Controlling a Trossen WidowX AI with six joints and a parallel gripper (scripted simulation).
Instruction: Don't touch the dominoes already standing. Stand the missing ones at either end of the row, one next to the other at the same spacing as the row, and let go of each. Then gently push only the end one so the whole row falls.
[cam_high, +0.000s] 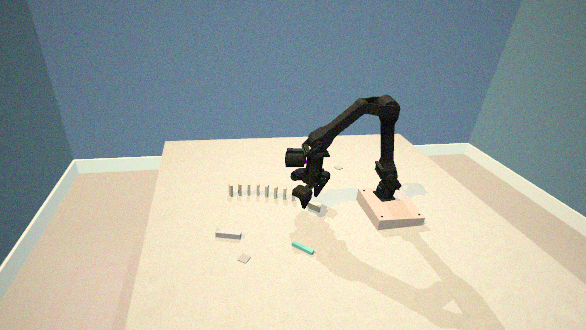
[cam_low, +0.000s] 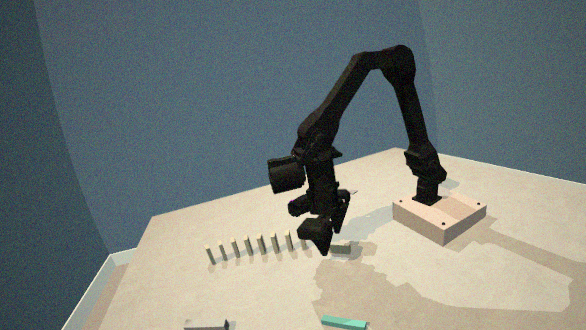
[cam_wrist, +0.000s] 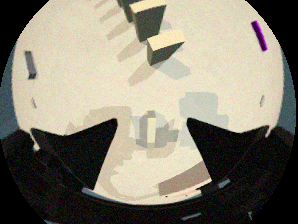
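My gripper tip is now 320 mm short of the grey block, 70 mm to the right of it and 10 mm above it. From my gripper tip the other things lie so: purple bar: 100 mm behind, 330 mm to the right, 20 mm below; teal bar: 110 mm ahead, 190 mm to the left, 20 mm below.
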